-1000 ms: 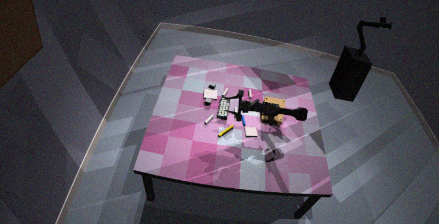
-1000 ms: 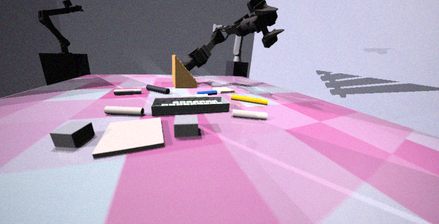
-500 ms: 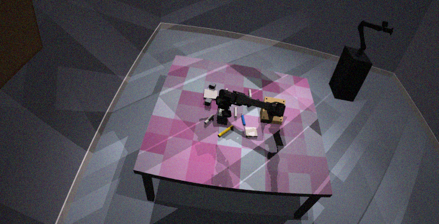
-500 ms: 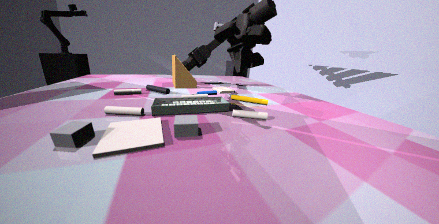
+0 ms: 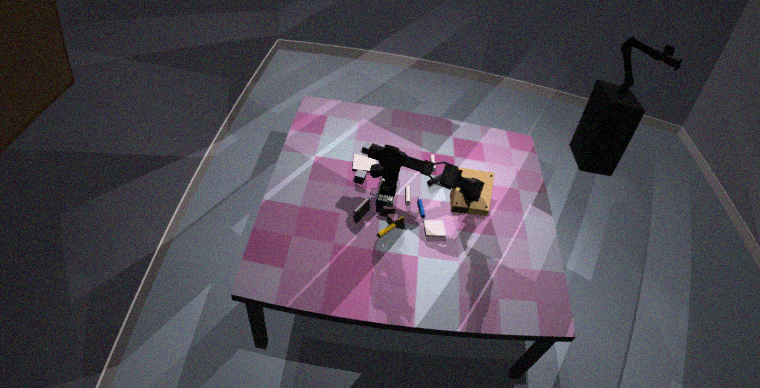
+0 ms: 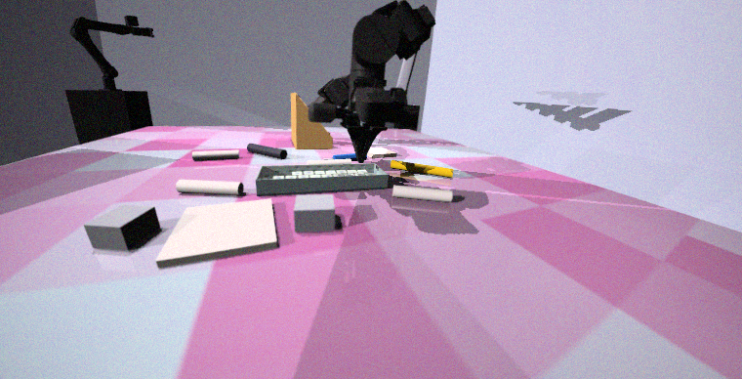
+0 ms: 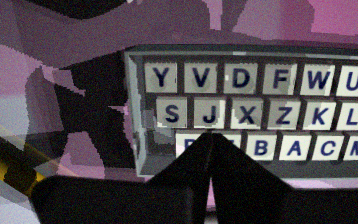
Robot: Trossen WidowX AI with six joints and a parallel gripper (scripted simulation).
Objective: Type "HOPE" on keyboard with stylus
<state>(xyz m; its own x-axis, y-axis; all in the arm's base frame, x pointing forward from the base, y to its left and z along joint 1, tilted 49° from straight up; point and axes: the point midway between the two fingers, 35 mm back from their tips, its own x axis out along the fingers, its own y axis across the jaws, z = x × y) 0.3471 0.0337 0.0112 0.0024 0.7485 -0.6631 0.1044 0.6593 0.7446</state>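
My gripper tip is now 140 mm past the blue stylus and 30 mm above it. Also, from my gripper tip: white flat plate (110 mm ahead, 210 mm to the right, 30 mm below); black cylinder (230 mm behind, 170 mm to the right, 30 mm below); yellow cylinder (20 mm behind, 160 mm to the left, 30 mm below).
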